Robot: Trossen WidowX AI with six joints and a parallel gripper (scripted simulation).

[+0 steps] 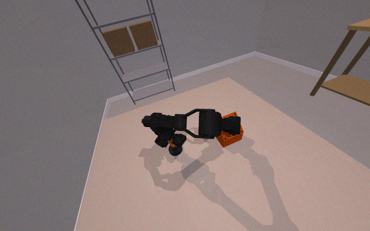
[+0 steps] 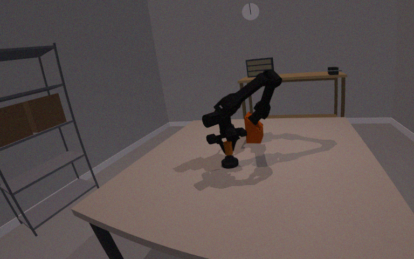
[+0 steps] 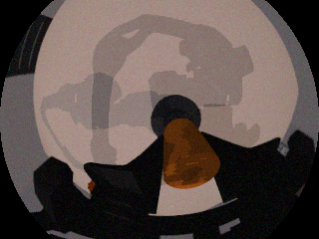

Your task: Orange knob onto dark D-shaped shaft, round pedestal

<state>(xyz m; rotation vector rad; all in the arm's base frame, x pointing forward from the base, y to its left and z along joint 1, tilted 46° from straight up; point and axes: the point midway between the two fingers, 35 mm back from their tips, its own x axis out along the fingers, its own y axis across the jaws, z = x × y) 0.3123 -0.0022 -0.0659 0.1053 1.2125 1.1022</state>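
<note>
Now: gripper tip 20 mm below the orange knob. From my gripper tip the other things lie so: dark round pedestal (40 mm below).
</note>
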